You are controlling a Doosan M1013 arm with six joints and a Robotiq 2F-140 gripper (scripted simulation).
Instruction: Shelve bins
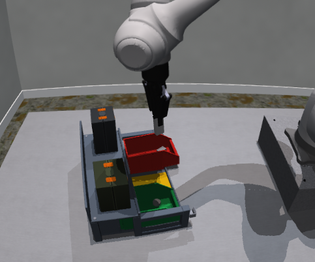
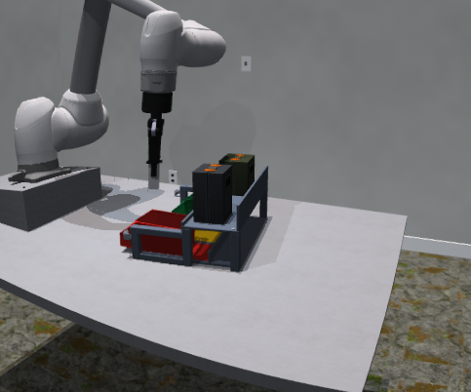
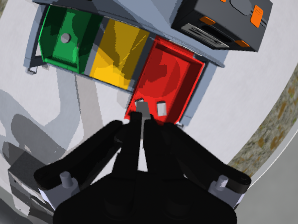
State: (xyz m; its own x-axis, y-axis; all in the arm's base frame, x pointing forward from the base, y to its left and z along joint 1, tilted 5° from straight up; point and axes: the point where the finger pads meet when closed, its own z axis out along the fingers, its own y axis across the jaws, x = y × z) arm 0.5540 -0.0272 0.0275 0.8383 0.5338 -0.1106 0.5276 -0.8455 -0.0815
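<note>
The red bin is 3 cm ahead of my hand, 3 cm to the right of it and 13 cm below it. From my hand the other things lie so: green bin (2 cm ahead, 20 cm to the left, 14 cm below).
</note>
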